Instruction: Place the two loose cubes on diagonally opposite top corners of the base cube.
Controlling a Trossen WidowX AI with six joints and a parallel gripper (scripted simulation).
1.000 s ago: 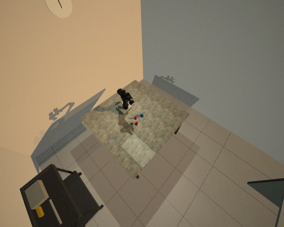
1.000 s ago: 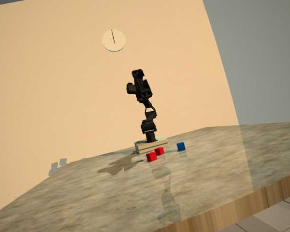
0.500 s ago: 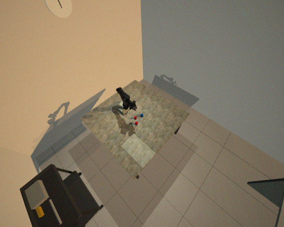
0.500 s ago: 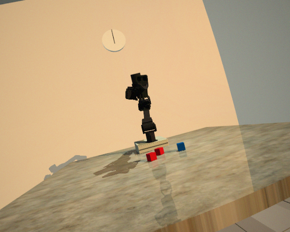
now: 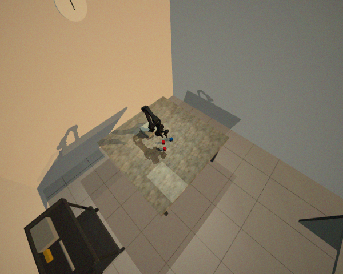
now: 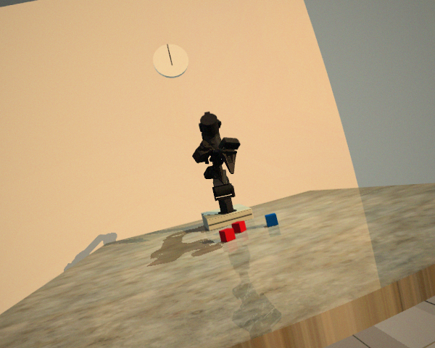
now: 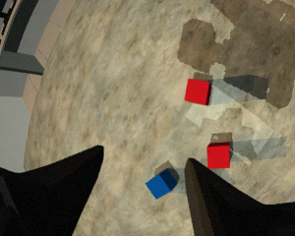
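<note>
Right now my gripper tip is 16 cm above the blue cube, 11 cm to the right of it and 2 cm short of it.
</note>
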